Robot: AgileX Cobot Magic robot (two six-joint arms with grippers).
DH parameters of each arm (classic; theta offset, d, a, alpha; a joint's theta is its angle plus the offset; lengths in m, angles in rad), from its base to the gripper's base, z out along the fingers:
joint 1: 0 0.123 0 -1.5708
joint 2: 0.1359 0 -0.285 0
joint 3: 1.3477 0 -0.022 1.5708
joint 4: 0 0.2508 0 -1.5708
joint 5: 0 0 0.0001 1.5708
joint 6: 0 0.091 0 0
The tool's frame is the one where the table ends.
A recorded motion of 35 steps. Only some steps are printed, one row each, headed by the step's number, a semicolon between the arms.
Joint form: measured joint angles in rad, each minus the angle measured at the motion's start. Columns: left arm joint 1, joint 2, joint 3, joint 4, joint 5, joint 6; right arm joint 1, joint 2, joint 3, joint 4, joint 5, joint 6.
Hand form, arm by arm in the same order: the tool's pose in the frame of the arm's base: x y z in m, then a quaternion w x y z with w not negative. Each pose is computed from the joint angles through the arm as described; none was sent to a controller.
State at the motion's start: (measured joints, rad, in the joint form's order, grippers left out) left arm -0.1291 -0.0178 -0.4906 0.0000 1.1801 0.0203; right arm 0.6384 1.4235 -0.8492 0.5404 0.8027 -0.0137
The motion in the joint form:
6: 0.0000 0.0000 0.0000 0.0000 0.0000 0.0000; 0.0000 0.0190 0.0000 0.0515 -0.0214 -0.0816
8: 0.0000 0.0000 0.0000 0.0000 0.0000 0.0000; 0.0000 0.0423 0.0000 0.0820 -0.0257 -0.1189
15: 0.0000 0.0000 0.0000 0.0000 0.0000 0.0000; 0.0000 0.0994 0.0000 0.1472 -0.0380 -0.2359
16: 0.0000 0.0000 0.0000 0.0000 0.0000 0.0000; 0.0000 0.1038 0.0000 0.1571 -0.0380 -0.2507
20: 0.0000 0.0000 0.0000 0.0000 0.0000 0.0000; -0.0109 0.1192 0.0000 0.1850 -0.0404 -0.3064
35: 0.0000 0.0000 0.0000 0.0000 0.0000 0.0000; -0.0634 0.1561 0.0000 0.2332 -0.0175 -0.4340
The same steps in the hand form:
6: -0.0118 0.0015 0.2652 0.47270 0.06574 0.87839 -0.02574; 0.1897 0.1854 0.2278 0.06776 -0.17536 0.94706 0.26027
8: -0.0118 0.0015 0.2652 0.47270 0.06574 0.87839 -0.02574; 0.1915 0.1885 0.2227 0.06104 -0.18052 0.94515 0.26530
15: -0.0118 0.0015 0.2652 0.47270 0.06574 0.87839 -0.02574; 0.1960 0.1953 0.2095 0.05127 -0.20676 0.93794 0.27366
16: -0.0118 0.0015 0.2652 0.47270 0.06574 0.87839 -0.02574; 0.1962 0.1960 0.2086 0.05051 -0.20985 0.93664 0.27589
20: -0.0118 0.0015 0.2652 0.47270 0.06574 0.87839 -0.02574; 0.1993 0.1961 0.2054 0.05196 -0.21924 0.93291 0.28093
35: -0.0118 0.0015 0.2652 0.47270 0.06574 0.87839 -0.02574; 0.2095 0.1894 0.1968 0.04762 -0.23652 0.92655 0.28860

